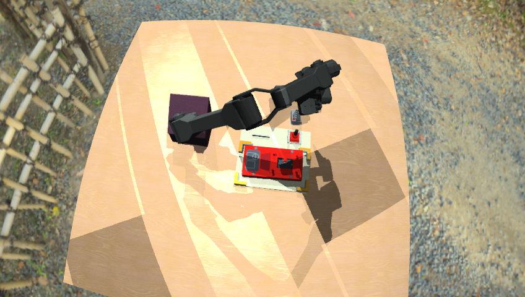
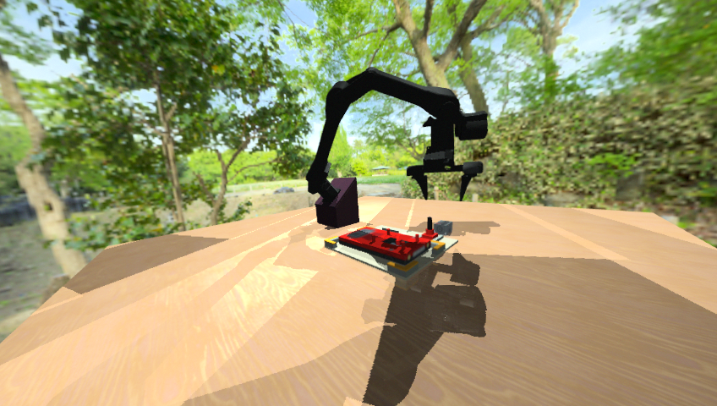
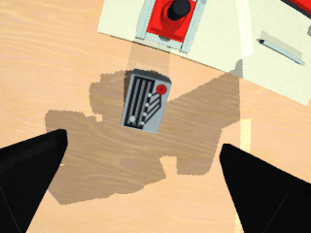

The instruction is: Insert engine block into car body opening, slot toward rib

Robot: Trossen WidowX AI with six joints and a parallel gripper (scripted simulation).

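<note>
Right now the grey engine block is 10 mm ahead of my gripper tip and 80 mm below it. The rest, counted from my gripper tip: black upright peg 10 mm ahead, 70 mm to the right, 60 mm below.
</note>
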